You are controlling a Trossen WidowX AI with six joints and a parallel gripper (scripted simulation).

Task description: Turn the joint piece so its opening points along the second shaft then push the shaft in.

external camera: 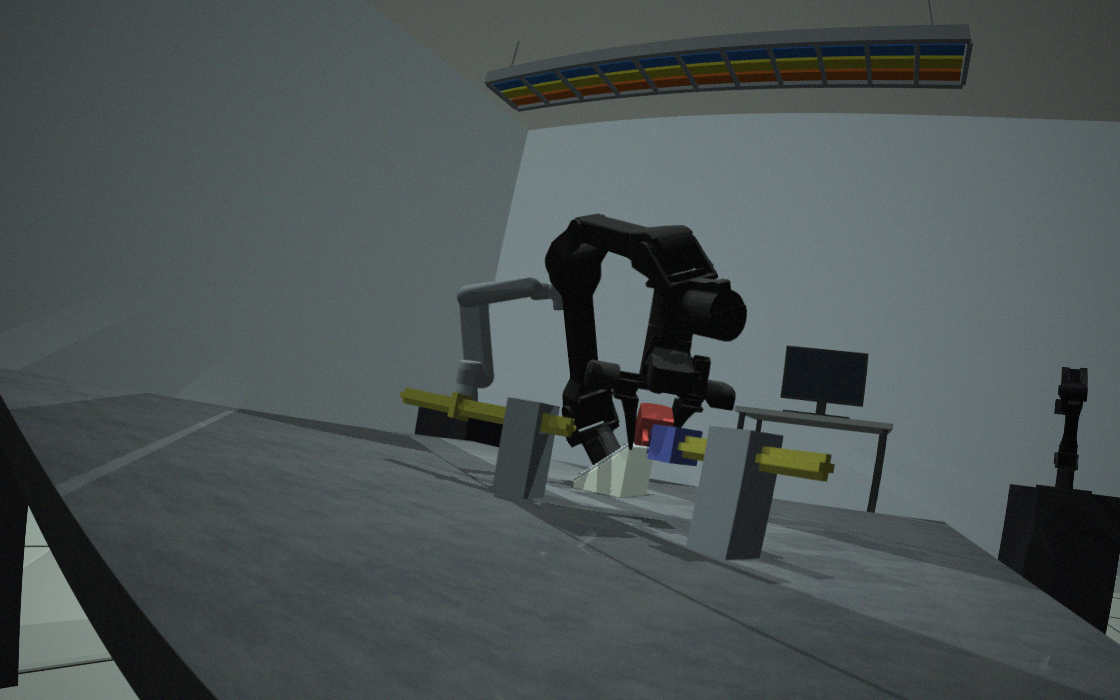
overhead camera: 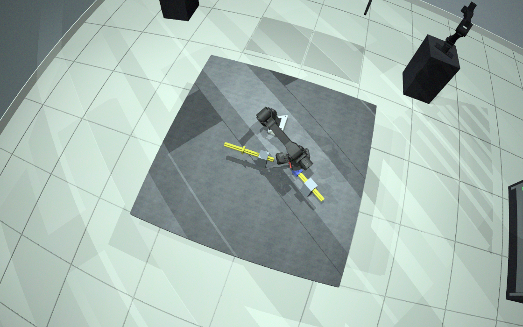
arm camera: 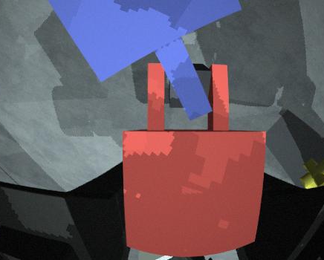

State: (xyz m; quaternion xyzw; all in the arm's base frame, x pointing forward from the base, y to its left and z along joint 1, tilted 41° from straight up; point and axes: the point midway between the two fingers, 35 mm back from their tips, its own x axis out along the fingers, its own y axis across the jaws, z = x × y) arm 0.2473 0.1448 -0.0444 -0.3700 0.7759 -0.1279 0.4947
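Right now the red joint piece is 3 cm above my gripper tip, 2 cm ahead of it and 1 cm to the left of it.
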